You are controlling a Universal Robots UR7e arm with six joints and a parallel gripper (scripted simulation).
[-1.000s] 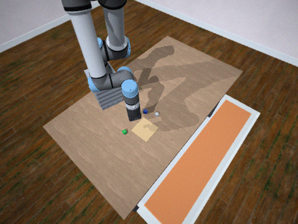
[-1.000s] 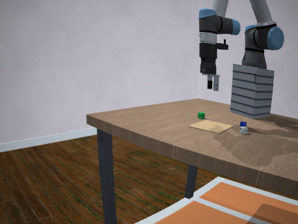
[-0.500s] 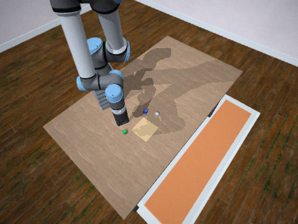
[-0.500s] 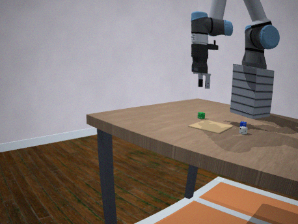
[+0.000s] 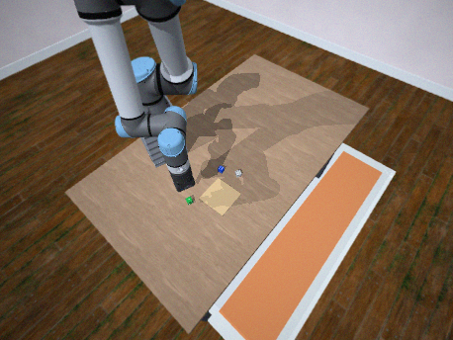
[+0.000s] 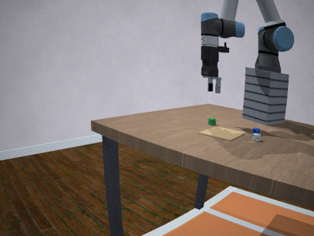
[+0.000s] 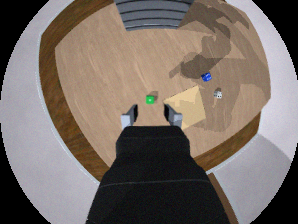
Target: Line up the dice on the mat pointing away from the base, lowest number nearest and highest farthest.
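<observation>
Now: the green die 140 mm below my hand. From my hand the other things lie so: tan mat: 150 mm below, 110 mm to the left, 90 mm ahead; then blue die: 220 mm to the left, 140 mm below, 10 mm ahead; then white die: 250 mm to the left, 140 mm below, 90 mm ahead.
</observation>
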